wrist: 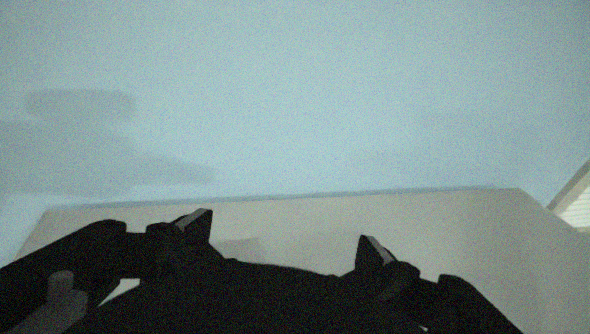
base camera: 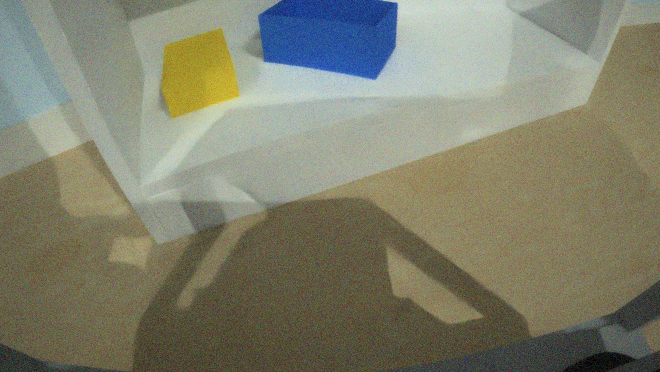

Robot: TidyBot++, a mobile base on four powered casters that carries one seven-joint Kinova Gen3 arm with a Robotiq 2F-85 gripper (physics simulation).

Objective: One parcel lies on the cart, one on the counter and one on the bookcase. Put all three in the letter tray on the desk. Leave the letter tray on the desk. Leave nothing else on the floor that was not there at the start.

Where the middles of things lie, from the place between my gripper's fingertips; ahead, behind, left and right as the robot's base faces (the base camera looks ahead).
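Labels:
I find the yellow box (base camera: 198, 72) 109 cm below my hand, and it is also 5 cm ahead of my hand and 15 cm to the left of it.

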